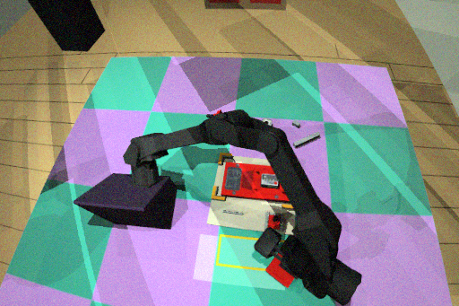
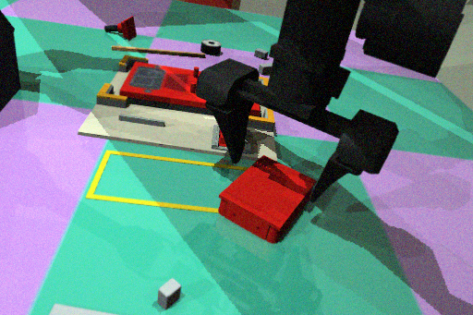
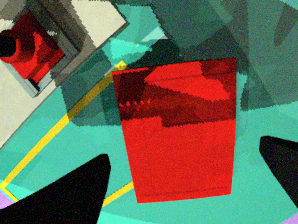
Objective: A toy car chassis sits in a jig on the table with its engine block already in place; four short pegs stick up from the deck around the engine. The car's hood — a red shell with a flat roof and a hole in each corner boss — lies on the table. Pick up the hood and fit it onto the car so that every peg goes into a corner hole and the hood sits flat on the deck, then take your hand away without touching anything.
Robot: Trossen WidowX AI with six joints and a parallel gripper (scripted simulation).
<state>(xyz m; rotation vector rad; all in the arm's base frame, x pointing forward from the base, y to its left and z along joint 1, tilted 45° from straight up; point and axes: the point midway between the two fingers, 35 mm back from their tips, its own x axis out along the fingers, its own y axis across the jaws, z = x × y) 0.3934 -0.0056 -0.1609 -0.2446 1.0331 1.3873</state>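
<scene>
The red hood lies 2 cm below my gripper tip. Round my gripper tip: grey engine block (23 cm to the left, 8 cm behind, 1 cm below); thin wooden stick (38 cm to the left, 21 cm behind, 3 cm below).
</scene>
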